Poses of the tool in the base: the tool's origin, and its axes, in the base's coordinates. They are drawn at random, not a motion.
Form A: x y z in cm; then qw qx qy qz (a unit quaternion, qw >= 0).
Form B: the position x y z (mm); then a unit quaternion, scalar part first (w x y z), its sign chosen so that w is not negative. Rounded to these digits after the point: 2 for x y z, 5 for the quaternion.
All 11 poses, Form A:
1: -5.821 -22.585 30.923 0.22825 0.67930 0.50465 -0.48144
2: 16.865 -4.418 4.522 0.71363 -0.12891 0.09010 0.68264
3: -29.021 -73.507 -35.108 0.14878 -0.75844 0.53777 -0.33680
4: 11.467 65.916 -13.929 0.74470 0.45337 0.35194 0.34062
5: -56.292 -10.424 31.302 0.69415 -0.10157 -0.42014 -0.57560
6: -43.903 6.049 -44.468 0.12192 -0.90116 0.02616 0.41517
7: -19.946 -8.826 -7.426 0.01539 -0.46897 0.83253 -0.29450
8: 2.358 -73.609 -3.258 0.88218 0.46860 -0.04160 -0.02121
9: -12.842 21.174 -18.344 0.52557 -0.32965 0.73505 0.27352
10: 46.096 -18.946 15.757 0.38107 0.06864 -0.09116 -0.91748
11: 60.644 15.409 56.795 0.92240 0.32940 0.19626 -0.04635
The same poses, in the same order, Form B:
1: -58.21 -225.85 309.23 0.22825 0.67930 0.50465 -0.48144
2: 168.65 -44.18 45.22 0.71363 -0.12891 0.09010 0.68264
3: -290.21 -735.07 -351.08 0.14878 -0.75844 0.53777 -0.33680
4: 114.67 659.16 -139.29 0.74470 0.45337 0.35194 0.34062
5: -562.92 -104.24 313.02 0.69415 -0.10157 -0.42014 -0.57560
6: -439.03 60.49 -444.68 0.12192 -0.90116 0.02616 0.41517
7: -199.46 -88.26 -74.26 0.01539 -0.46897 0.83253 -0.29450
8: 23.58 -736.09 -32.58 0.88218 0.46860 -0.04160 -0.02121
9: -128.42 211.74 -183.44 0.52557 -0.32965 0.73505 0.27352
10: 460.96 -189.46 157.57 0.38107 0.06864 -0.09116 -0.91748
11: 606.44 154.09 567.95 0.92240 0.32940 0.19626 -0.04635
